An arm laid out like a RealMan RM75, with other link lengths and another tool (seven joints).
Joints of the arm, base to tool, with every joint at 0 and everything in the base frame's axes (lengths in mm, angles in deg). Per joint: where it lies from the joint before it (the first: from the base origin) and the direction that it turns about. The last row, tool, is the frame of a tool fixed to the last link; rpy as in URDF.
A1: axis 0 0 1 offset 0 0 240.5
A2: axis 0 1 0 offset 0 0 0
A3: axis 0 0 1 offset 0 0 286.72
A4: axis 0 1 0 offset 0 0 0
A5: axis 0 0 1 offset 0 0 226.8
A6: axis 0 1 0 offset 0 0 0
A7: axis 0 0 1 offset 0 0 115.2
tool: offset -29 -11 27 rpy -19.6 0 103.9
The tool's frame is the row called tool.
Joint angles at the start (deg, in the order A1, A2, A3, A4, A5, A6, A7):
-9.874, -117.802, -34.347, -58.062, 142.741, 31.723, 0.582
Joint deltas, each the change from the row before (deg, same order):
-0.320, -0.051, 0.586, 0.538, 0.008, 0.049, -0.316
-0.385, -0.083, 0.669, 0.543, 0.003, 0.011, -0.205
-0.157, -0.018, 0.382, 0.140, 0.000, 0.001, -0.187
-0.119, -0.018, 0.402, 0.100, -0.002, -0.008, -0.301
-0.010, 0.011, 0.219, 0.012, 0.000, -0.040, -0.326
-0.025, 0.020, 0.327, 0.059, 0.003, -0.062, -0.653
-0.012, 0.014, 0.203, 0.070, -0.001, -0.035, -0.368
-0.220, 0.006, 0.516, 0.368, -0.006, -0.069, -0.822
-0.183, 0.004, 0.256, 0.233, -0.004, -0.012, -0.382
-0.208, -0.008, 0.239, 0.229, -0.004, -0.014, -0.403
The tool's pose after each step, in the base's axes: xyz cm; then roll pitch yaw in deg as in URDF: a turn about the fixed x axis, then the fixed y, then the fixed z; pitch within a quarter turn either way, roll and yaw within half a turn. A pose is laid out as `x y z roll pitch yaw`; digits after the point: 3 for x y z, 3 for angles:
-24.317 25.988 -19.027 -154.134 33.611 -52.468
-24.357 25.802 -19.317 -154.973 33.248 -53.250
-24.324 25.677 -19.461 -155.293 32.937 -53.582
-24.283 25.524 -19.613 -155.547 32.515 -53.793
-24.276 25.411 -19.693 -155.629 32.164 -53.730
-24.288 25.239 -19.817 -155.723 31.547 -53.510
-24.321 25.131 -19.893 -155.825 31.208 -53.397
-24.419 24.933 -20.096 -156.261 30.499 -53.370
-24.466 24.868 -20.192 -156.510 30.197 -53.445
-24.493 24.819 -20.288 -156.727 29.881 -53.506

